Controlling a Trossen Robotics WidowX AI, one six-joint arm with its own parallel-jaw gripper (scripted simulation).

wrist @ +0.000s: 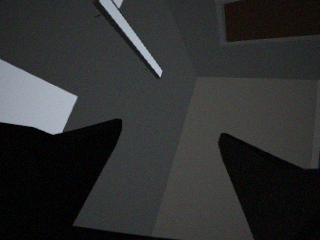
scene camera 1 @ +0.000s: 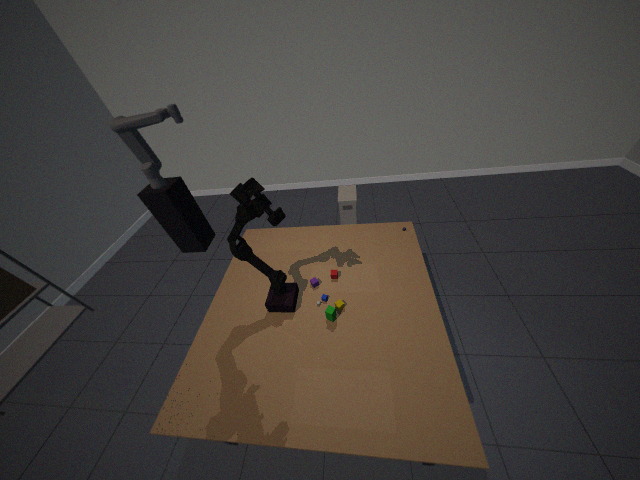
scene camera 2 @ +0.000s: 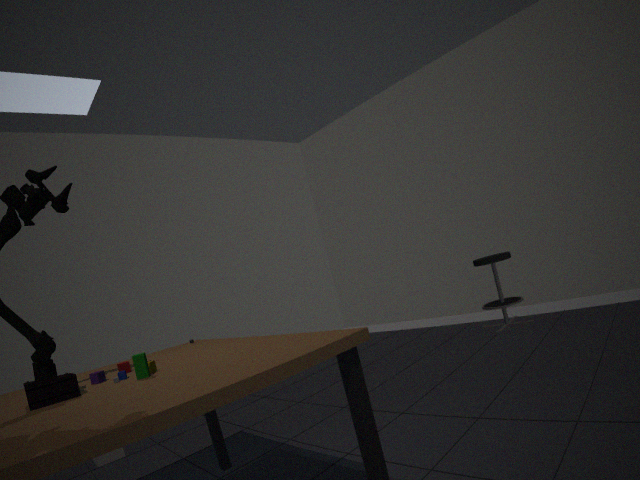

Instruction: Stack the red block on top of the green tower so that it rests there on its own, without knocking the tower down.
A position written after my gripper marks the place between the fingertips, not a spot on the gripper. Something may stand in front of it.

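Observation:
Nothing is held by my gripper (scene camera 2: pixel 64 174), and it's open. You'd see the gripper in scene camera 1 too (scene camera 1: pixel 272 199), and the wrist view has the gripper at (wrist: pixel 171 131).

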